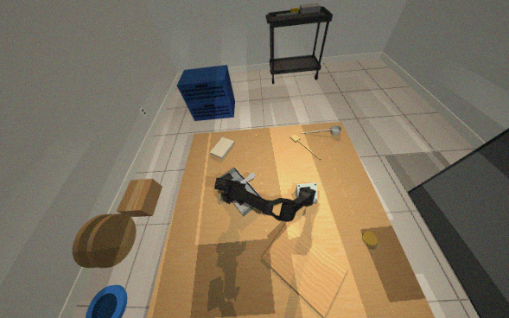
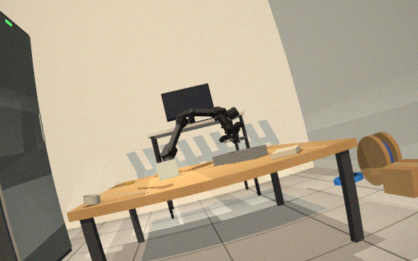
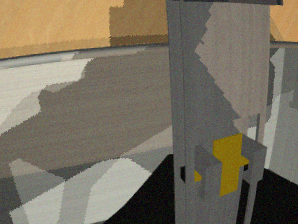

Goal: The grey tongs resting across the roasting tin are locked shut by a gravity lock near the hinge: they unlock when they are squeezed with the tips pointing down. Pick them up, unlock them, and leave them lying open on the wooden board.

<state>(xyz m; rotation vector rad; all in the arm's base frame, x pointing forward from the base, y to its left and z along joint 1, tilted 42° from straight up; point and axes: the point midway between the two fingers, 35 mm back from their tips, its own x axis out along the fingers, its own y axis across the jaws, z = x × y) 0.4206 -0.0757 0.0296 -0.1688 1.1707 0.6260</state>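
The grey roasting tin lies 20 mm behind my gripper tip, 30 mm to the right of it and 70 mm below it. From my gripper tip the other things lie so: yellow lock piece (10 mm ahead, 20 mm to the left, 30 mm above); pale block (110 mm ahead, 430 mm to the right, 80 mm below); wooden board (340 mm behind, 400 mm to the left, 90 mm below).
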